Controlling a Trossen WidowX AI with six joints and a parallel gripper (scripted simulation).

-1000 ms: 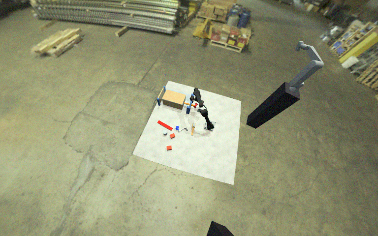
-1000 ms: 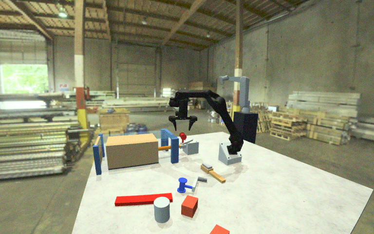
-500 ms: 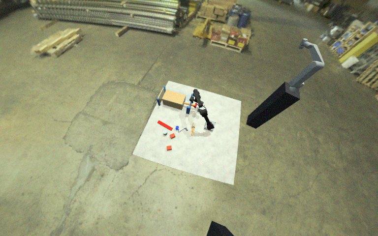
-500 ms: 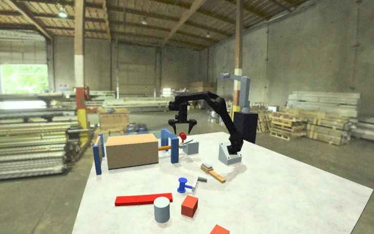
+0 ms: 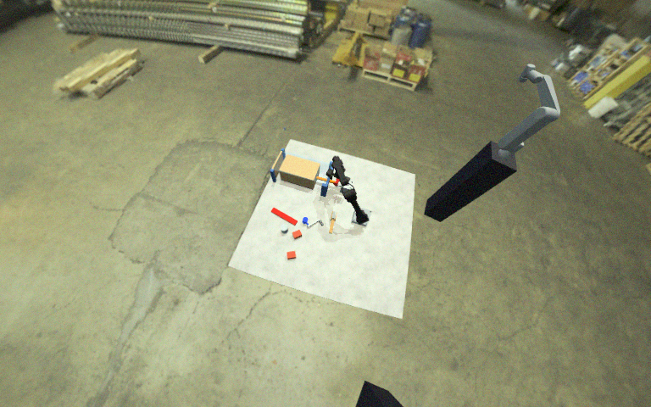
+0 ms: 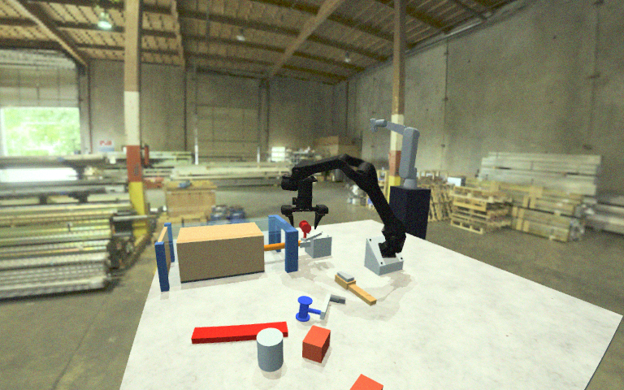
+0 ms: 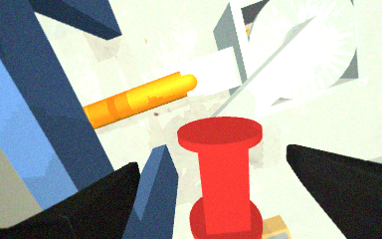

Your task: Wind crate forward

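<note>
Right now my gripper tip is right at the red knob. From my gripper tip the other things lie so: red-knobbed winch handle 3 cm behind, 2 cm to the right, 3 cm below; blue frame 8 cm ahead, 3 cm to the right, 3 cm below; grey winch 10 cm behind, 7 cm to the right, 10 cm below.
</note>
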